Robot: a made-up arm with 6 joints.
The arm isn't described. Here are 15 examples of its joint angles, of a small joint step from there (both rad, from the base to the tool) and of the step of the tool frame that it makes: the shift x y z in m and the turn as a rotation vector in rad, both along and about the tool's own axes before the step.
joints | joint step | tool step
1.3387 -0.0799 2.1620 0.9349 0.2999 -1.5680 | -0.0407 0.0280 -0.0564 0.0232 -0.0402 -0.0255 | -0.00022 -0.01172 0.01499 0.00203 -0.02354 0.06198
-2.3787 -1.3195 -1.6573 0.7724 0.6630 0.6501 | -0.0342 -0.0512 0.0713 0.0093 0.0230 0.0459 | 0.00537 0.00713 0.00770 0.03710 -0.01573 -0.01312
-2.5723 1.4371 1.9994 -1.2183 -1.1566 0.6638 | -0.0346 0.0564 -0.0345 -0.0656 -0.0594 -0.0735 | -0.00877 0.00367 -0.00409 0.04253 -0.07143 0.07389
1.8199 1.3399 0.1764 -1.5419 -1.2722 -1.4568 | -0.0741 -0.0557 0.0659 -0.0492 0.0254 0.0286 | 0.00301 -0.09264 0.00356 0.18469 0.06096 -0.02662
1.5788 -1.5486 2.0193 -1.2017 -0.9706 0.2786 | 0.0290 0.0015 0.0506 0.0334 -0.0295 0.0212 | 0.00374 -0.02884 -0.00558 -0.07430 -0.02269 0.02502
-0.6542 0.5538 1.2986 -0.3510 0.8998 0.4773 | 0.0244 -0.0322 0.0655 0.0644 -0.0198 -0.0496 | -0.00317 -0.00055 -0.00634 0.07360 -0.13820 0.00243
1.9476 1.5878 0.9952 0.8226 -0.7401 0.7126 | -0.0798 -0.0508 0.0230 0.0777 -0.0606 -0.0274 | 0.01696 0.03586 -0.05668 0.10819 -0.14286 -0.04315
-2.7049 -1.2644 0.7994 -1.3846 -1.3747 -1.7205 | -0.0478 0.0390 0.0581 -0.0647 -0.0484 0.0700 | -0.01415 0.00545 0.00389 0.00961 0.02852 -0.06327
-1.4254 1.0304 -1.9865 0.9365 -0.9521 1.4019 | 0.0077 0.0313 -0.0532 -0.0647 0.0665 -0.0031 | -0.03221 -0.03092 0.00904 -0.08838 0.11927 0.04782
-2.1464 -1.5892 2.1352 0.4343 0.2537 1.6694 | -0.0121 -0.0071 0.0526 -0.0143 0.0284 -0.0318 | -0.00510 0.00096 0.00477 -0.01814 -0.03779 0.02860
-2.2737 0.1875 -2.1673 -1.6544 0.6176 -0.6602 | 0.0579 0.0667 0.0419 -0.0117 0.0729 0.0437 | 0.04260 0.00342 -0.00390 -0.00723 0.11110 0.09940
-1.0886 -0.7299 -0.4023 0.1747 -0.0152 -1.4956 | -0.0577 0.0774 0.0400 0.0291 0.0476 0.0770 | 0.00413 0.01989 0.00339 -0.08324 0.14870 -0.01715
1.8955 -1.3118 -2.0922 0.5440 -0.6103 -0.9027 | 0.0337 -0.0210 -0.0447 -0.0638 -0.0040 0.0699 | -0.00011 -0.02396 0.00014 0.06575 0.06780 0.00895
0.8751 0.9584 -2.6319 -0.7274 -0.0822 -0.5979 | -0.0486 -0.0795 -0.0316 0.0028 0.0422 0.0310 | 0.01063 0.00581 0.02586 -0.05713 0.04293 -0.06414
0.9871 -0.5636 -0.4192 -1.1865 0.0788 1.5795 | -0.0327 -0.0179 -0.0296 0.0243 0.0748 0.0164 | -0.01556 0.00167 -0.00302 0.00343 0.14493 0.00904
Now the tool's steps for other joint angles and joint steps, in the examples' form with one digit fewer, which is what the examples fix.
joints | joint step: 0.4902 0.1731 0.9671 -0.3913 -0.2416 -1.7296 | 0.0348 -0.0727 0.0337 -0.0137 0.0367 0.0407
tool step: -0.0107 -0.0058 -0.0223 0.0177 -0.0033 -0.0504
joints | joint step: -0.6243 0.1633 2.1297 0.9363 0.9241 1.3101 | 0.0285 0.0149 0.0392 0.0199 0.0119 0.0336
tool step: 0.0015 0.0097 0.0016 0.0283 0.0102 0.0304
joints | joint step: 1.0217 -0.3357 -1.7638 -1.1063 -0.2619 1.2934 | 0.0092 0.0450 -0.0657 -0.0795 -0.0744 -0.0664
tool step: 0.0333 0.0071 -0.0048 -0.0340 -0.1349 0.1439
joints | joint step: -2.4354 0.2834 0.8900 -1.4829 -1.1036 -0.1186 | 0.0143 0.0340 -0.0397 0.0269 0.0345 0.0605
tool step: 0.0026 0.0272 0.0144 -0.0368 0.1089 -0.0792
